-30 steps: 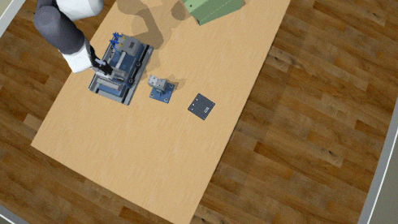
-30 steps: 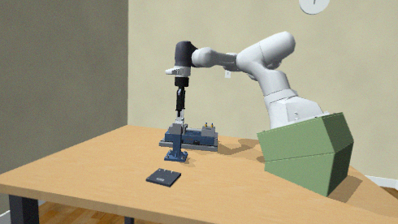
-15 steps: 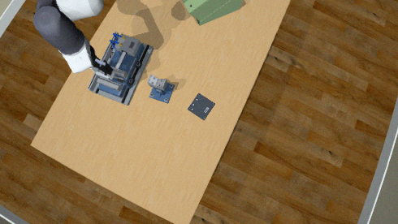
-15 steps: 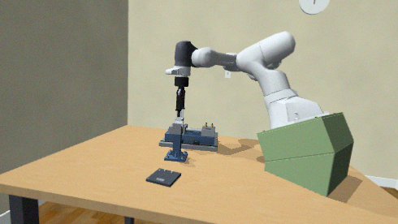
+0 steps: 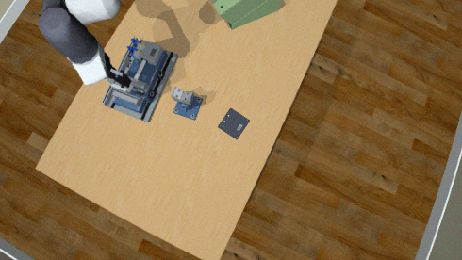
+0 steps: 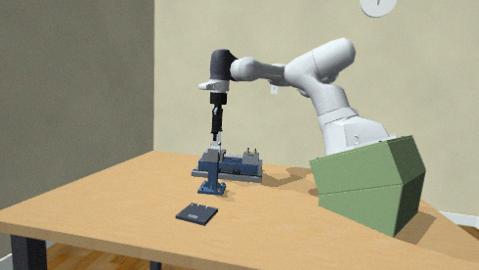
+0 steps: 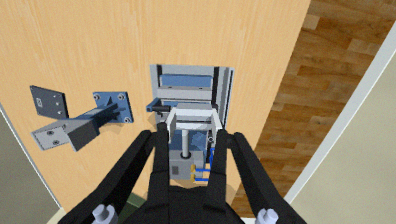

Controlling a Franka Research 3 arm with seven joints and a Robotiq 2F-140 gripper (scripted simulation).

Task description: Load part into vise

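Now: hand 20 mm above the grey part. The rest, counted from my hand: vise (70 mm behind, 20 mm to the left, 100 mm below); dark work stop rod (70 mm to the left, 50 mm below); grey air cylinder (160 mm behind, 30 mm to the left, 60 mm below).
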